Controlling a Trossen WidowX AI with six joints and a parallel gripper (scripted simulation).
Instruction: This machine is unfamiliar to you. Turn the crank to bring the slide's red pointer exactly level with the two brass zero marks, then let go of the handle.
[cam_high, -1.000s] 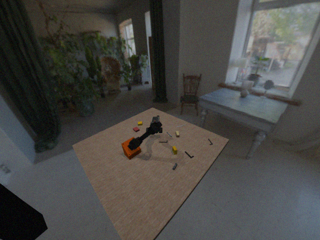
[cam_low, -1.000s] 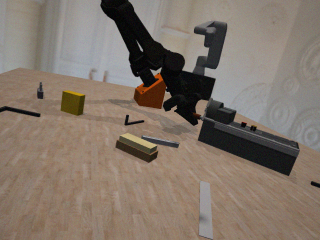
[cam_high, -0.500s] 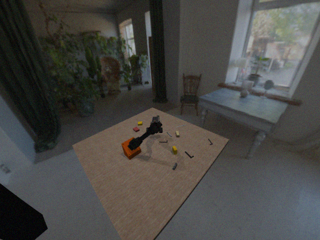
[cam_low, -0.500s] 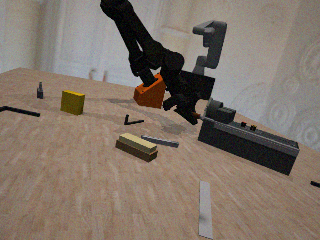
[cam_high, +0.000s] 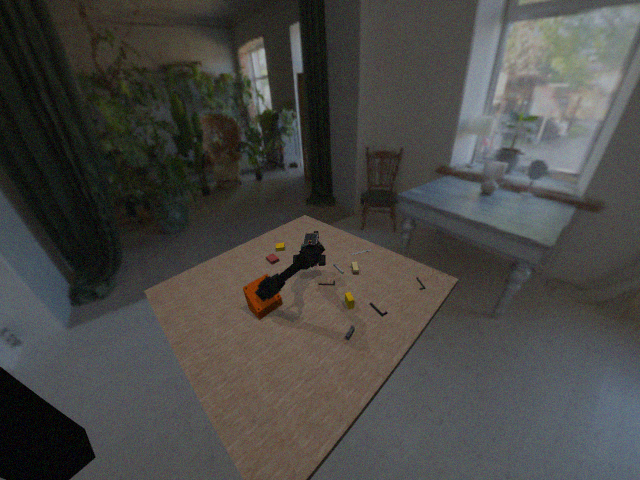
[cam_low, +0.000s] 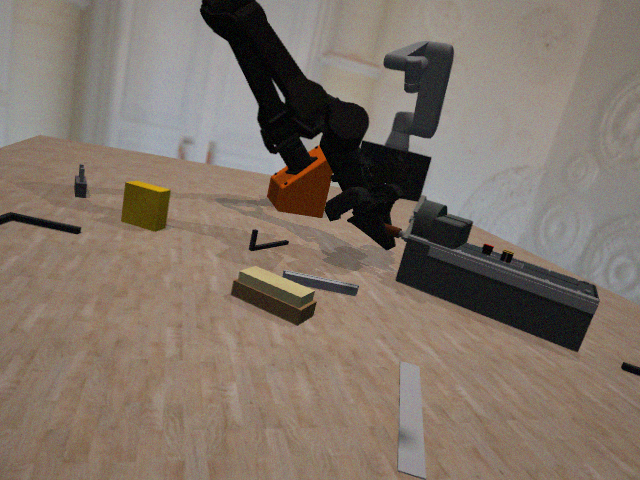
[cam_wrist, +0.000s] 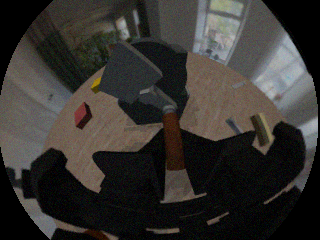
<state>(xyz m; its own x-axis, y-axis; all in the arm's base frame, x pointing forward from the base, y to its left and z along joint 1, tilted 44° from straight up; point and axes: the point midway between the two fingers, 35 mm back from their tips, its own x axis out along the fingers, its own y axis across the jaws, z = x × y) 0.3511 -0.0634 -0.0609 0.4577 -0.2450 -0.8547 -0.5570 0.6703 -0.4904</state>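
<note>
My gripper tip is now 10 cm short of the red pointer, 9 cm to the right of it and 4 cm below it. Round my gripper tip: tan-and-brown block: 13 cm ahead, 24 cm to the right, 2 cm below; brown crank handle: 1 cm behind, 1 cm to the right, 3 cm above; grey bar: 7 cm ahead, 15 cm to the right, 3 cm below.
</note>
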